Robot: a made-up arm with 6 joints.
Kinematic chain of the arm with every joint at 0, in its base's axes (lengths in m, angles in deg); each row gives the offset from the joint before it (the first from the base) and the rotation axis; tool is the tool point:
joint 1: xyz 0 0 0.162 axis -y
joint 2: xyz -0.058 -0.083 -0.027 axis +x
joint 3: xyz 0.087 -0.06 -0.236 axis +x
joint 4: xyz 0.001 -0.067 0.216 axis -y
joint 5: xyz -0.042 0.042 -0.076 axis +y
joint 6: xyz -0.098 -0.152 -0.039 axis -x
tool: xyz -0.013 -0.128 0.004
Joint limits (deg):
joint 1: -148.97..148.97
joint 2: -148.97..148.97
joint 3: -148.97..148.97
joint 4: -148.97..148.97
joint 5: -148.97..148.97
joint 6: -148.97..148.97
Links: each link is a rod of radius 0.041 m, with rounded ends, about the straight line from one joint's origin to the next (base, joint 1, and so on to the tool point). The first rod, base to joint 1, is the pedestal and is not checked.
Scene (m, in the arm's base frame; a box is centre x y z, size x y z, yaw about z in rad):
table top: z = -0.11
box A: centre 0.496 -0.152 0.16 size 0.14 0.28 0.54 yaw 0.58
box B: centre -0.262 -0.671 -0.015 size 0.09 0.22 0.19 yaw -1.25
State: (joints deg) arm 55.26 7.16 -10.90 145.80 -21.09 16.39
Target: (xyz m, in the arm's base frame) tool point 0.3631 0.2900 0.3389
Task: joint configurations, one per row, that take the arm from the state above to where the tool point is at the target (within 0.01 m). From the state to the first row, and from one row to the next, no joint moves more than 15 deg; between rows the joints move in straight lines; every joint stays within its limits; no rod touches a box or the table.
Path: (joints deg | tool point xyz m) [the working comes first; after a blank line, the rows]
Joints at the target: 89.01 94.11 44.76 122.67 -13.22 25.12
Straight joint move there: touches box A.

1: 69.47 20.77 -11.80 144.72 -14.00 1.84 | 0.1504 -0.3943 0.3436
2: 83.68 34.39 -12.69 143.64 -6.92 -12.70 | 0.1579 -0.3740 0.3826
3: 97.89 48.00 -13.59 142.56 0.17 -27.25 | 0.1457 -0.3347 0.4395
4: 112.10 61.62 -14.48 141.47 7.26 -41.80 | 0.1011 -0.2774 0.4994
5: 126.31 75.23 -15.38 140.39 14.34 -56.35 | 0.0210 -0.2059 0.5399
6: 125.22 74.62 -5.61 137.00 17.13 -43.88 | 0.1076 -0.1638 0.5759
7: 124.13 74.00 4.16 133.60 19.91 -31.41 | 0.1858 -0.1055 0.5927
8: 123.03 73.39 13.93 130.21 22.69 -18.95 | 0.2513 -0.0381 0.5899
9: 121.94 72.78 23.70 126.82 25.47 -6.48 | 0.3014 0.0310 0.5695
10: 120.85 72.16 33.47 123.42 28.25 5.99 | 0.3360 0.0952 0.5352
11: 119.76 71.55 43.24 120.03 31.04 18.46 | 0.3564 0.1495 0.4919
12: 109.51 79.07 43.75 120.91 16.28 20.68 | 0.3677 0.2057 0.4357
13: 99.26 86.59 44.25 121.79 1.53 22.90 | 0.3685 0.2522 0.3843
14: 89.01 94.11 44.76 122.67 -13.22 25.12 | 0.3631 0.2900 0.3389

